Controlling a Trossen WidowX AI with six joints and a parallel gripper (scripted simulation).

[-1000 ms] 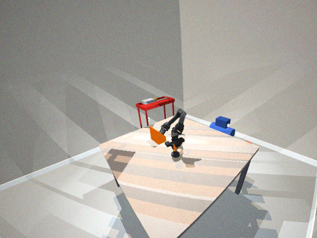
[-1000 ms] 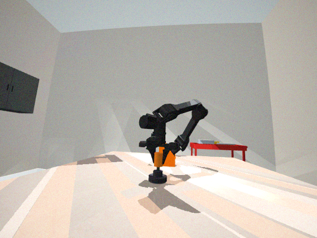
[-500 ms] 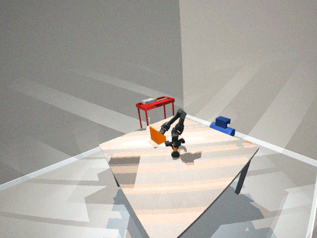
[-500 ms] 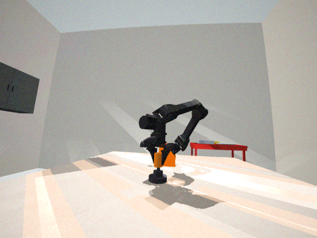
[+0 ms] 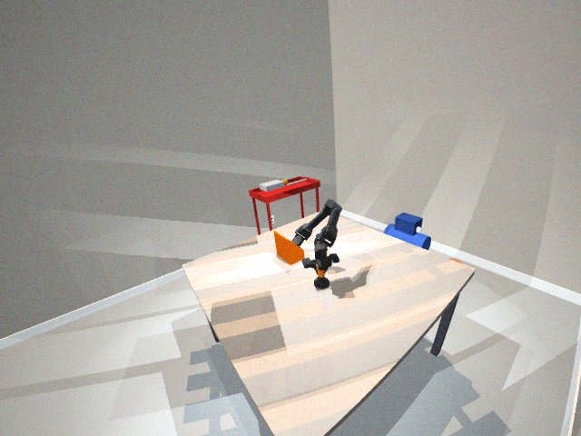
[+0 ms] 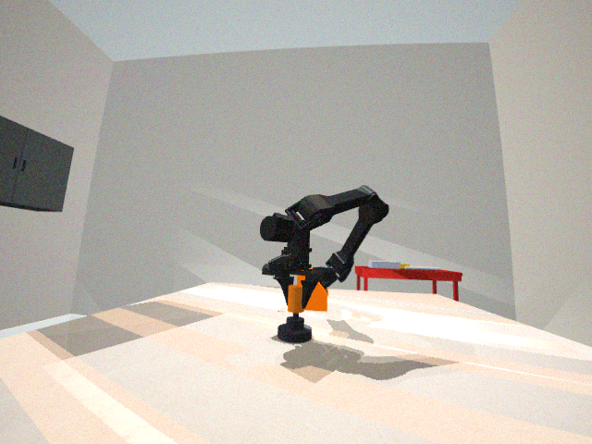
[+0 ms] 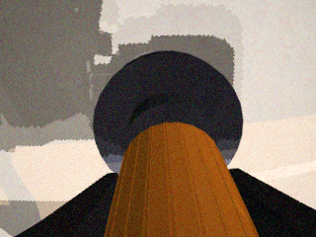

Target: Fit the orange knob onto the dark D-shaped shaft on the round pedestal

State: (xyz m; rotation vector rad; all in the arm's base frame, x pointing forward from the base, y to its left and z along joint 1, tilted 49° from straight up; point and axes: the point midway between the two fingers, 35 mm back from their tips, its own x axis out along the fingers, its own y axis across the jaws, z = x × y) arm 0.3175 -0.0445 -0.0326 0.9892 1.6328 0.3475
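My gripper tip is 20 mm below the orange knob. From my gripper tip the other things lie so: dark round pedestal 40 mm below.
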